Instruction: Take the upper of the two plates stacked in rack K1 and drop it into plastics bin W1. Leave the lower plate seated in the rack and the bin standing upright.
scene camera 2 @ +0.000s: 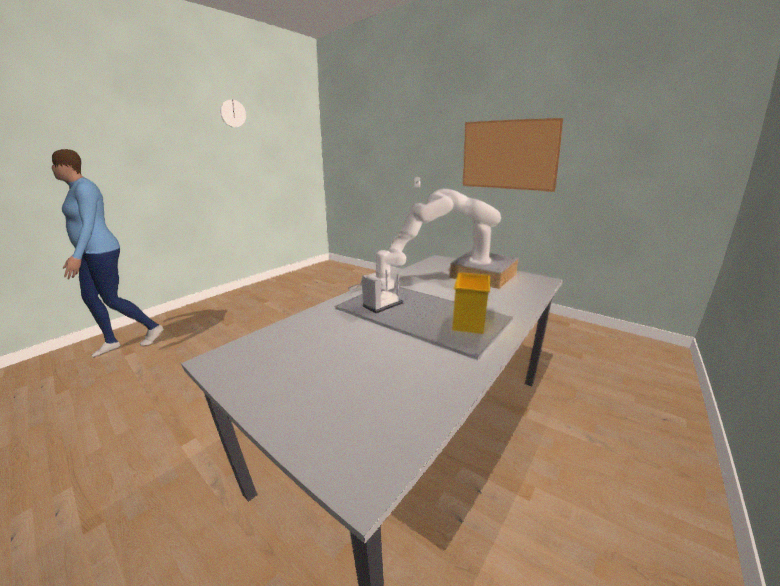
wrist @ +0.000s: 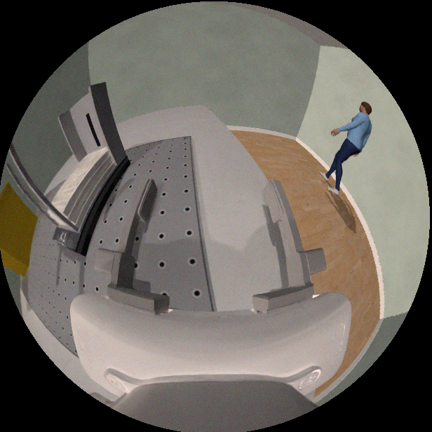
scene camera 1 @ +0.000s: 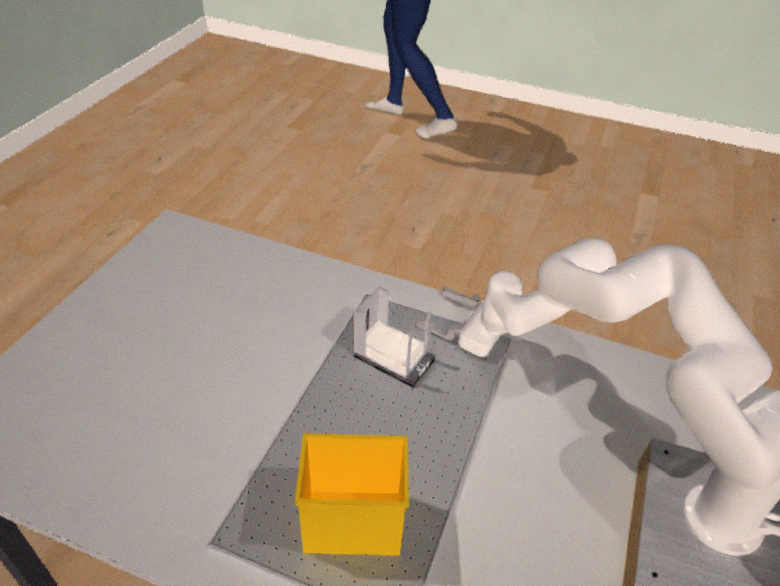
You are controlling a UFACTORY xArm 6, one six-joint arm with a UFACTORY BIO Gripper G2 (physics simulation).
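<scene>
Rack K1 stands upright on the perforated board, with a tall slotted wall and thin posts. Two pale plates lie flat in it, stacked; the upper plate shows its top, and the lower plate is mostly hidden beneath it. My gripper is open and empty, low beside the rack, its fingers roughly level. In the wrist view the rack is left of both fingers, apart from them. Plastics bin W1 is yellow, open-topped and upright.
The perforated board lies on the grey table and carries rack and bin. The arm's base stands on a wood-sided block. A person is on the floor beyond the table.
</scene>
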